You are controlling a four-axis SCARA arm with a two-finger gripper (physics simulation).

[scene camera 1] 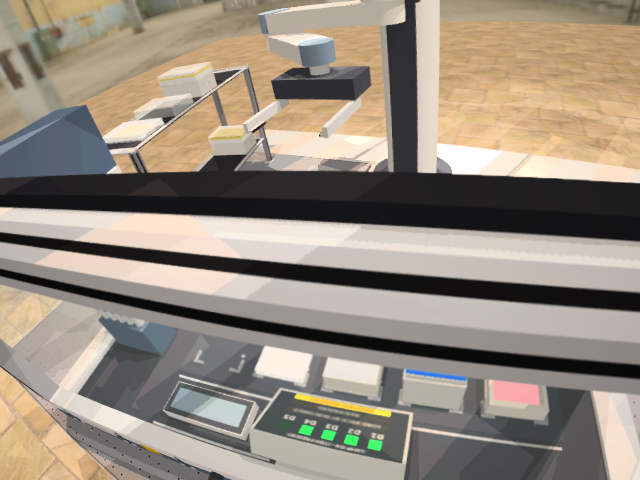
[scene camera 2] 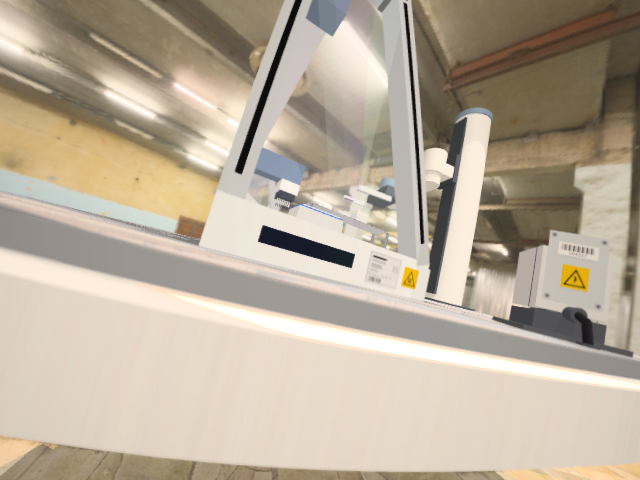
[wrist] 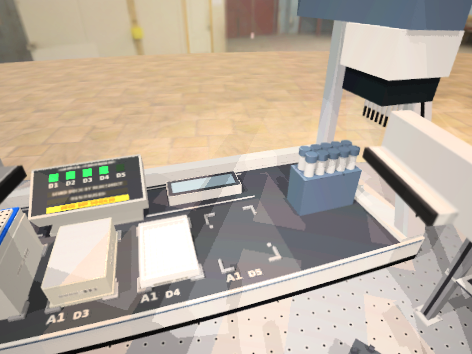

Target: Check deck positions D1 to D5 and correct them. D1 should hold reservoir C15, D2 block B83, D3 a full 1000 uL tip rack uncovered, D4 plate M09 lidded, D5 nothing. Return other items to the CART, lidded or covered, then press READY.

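Places are measured from the arm's base along level axes (x ahead, y left, z up), in centimetres.
Where they show: gripper, fingertip midpoint: [scene camera 1: 282,130] [scene camera 2: 350,192] [wrist: 197,141].
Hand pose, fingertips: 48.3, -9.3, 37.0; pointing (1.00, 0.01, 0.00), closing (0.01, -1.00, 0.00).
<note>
After its pixels a point has its place, as x, y, z.
My gripper [scene camera 1: 285,131] @(48.3, -9.3, 37.0) [wrist: 197,141] @(48.3, -9.3, 37.0) is open and empty, above the bench near the cart [scene camera 1: 253,94] @(3.6, -52.0, 27.3). D1 holds a pink-filled reservoir [scene camera 1: 515,392] @(65.9, 35.9, 7.1). D2 holds a blue-edged tip rack [scene camera 1: 435,390] [wrist: 17,270]. D3 holds a pale block [scene camera 1: 352,378] @(74.0, 12.4, 10.9) [wrist: 82,255] @(67.1, 10.0, 10.8). D4 holds a white plate [scene camera 1: 283,364] [wrist: 167,250]. D5 shows bare corner brackets. The cart's upper shelf carries a yellow-striped box [scene camera 1: 187,82] @(29.3, -51.5, 40.6), a clear-topped item [scene camera 1: 164,106] @(41.3, -48.5, 38.8) and a white plate [scene camera 1: 133,131] @(53.1, -46.6, 37.9); a yellow-topped rack [scene camera 1: 231,140] @(16.9, -54.8, 16.7) is lower. The status panel [scene camera 1: 330,434] [wrist: 87,187] @(81.5, 13.5, 13.1) lights D1 to D4 green. Item codes are unreadable.
A blue tube rack [scene camera 1: 142,333] [wrist: 325,190] @(78.4, -30.1, 11.6) stands beyond D5, near the pipetting head [wrist: 400,55] @(68.4, -30.8, 36.8). A small display [scene camera 1: 209,408] [wrist: 204,187] @(85.6, -7.6, 8.8) sits behind the slots. A dark-edged beam [scene camera 1: 310,198] @(85.3, 19.5, 52.5) crosses above the deck. The arm's column [scene camera 1: 428,103] @(4.6, 5.9, 26.2) [scene camera 2: 467,206] @(2.5, 7.1, 42.4) stands behind.
</note>
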